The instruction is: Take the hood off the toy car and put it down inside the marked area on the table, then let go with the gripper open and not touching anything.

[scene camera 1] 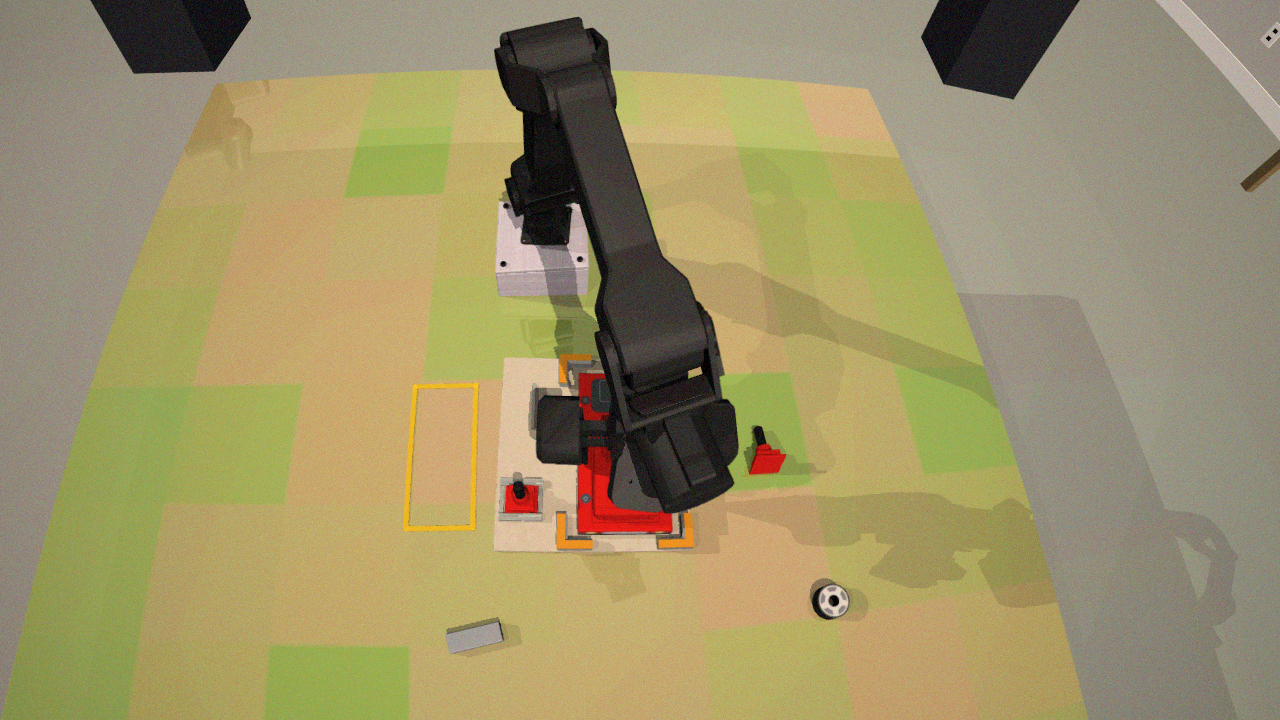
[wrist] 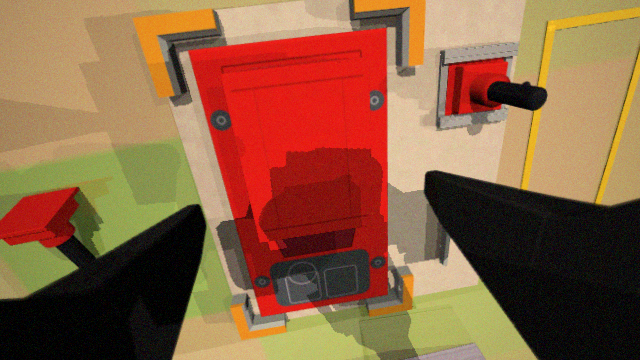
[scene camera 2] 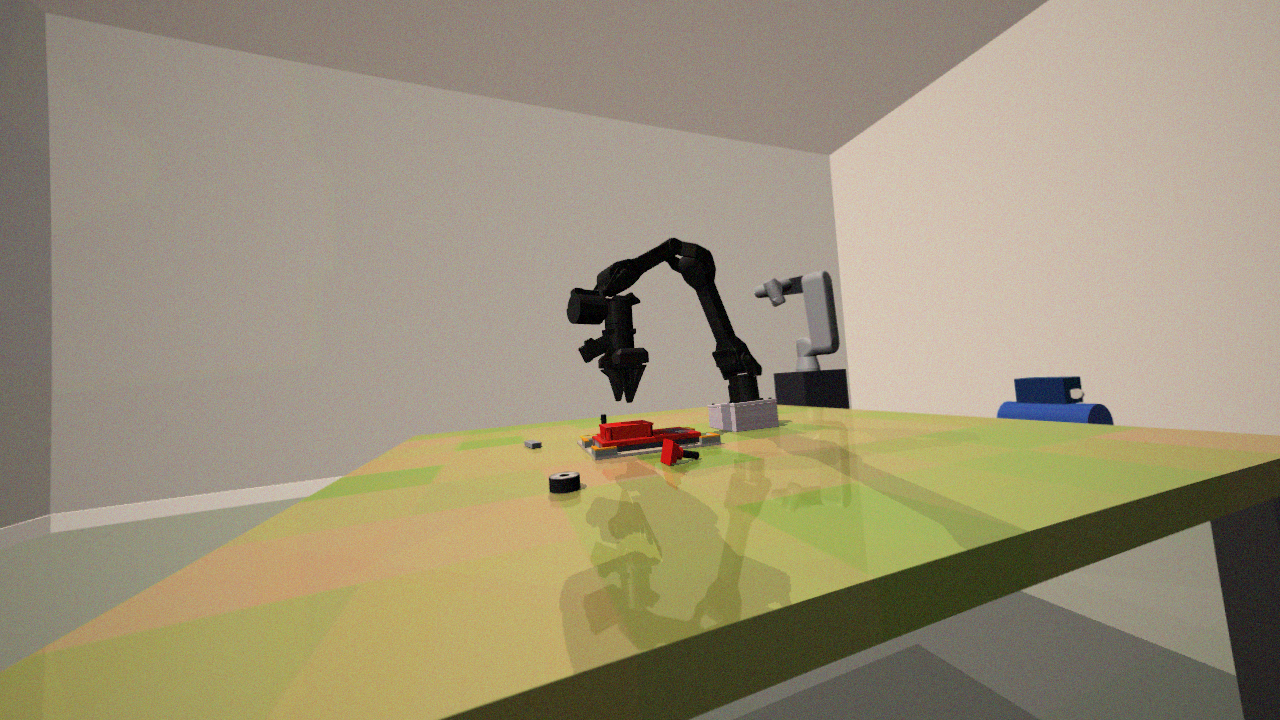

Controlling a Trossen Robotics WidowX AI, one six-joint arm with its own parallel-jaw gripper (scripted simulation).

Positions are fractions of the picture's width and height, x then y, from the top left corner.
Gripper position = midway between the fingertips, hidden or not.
My gripper (scene camera 2: 0.49, 0.56) is open and holds nothing. Also in view: a red hood (scene camera 1: 0.47, 0.71) and a red toy car (scene camera 1: 0.46, 0.73).
The red hood also shows in the wrist view (wrist: 0.47, 0.37) and in scene camera 2 (scene camera 2: 0.49, 0.60). My gripper also shows in the wrist view (wrist: 0.49, 0.55).
